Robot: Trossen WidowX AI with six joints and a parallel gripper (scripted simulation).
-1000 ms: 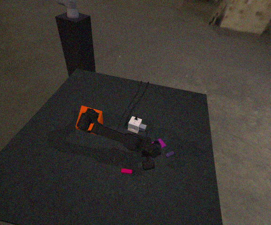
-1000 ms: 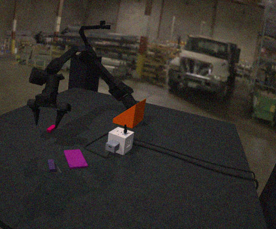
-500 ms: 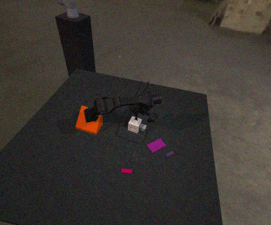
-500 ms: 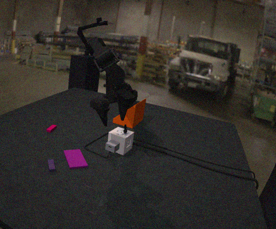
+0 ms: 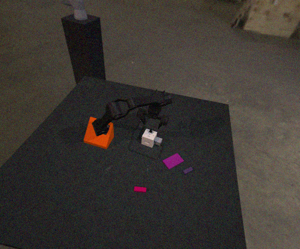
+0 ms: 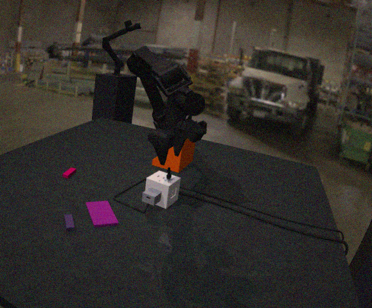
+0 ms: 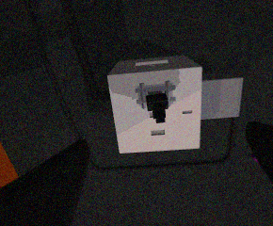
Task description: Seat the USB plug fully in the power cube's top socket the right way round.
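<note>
The dark USB plug is 4 cm below my gripper tip. The rest, counted from my gripper tip: magenta flat card: 19 cm ahead, 9 cm to the right, 13 cm below; then pink piece: 8 cm ahead, 34 cm to the right, 13 cm below.
</note>
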